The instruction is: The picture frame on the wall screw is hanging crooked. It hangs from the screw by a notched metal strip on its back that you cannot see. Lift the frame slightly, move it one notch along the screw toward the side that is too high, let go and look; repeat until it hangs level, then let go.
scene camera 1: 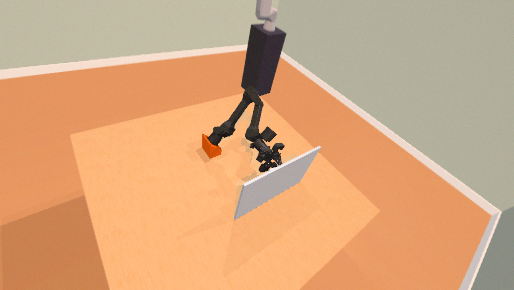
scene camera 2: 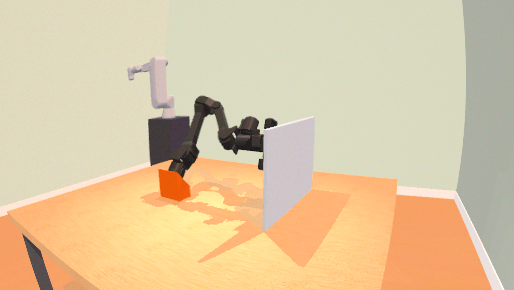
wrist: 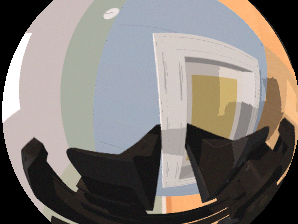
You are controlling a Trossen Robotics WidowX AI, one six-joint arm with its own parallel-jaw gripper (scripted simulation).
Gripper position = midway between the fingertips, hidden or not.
Observation:
My gripper (wrist: 171, 128) holds a picture frame (wrist: 205, 82). Also in view: a wall panel (scene camera 2: 288, 150).
The wall panel shows as well in scene camera 1 (scene camera 1: 261, 189) and in the wrist view (wrist: 125, 108). Scene camera 2 does not show the picture frame, which is hidden by the wall panel.

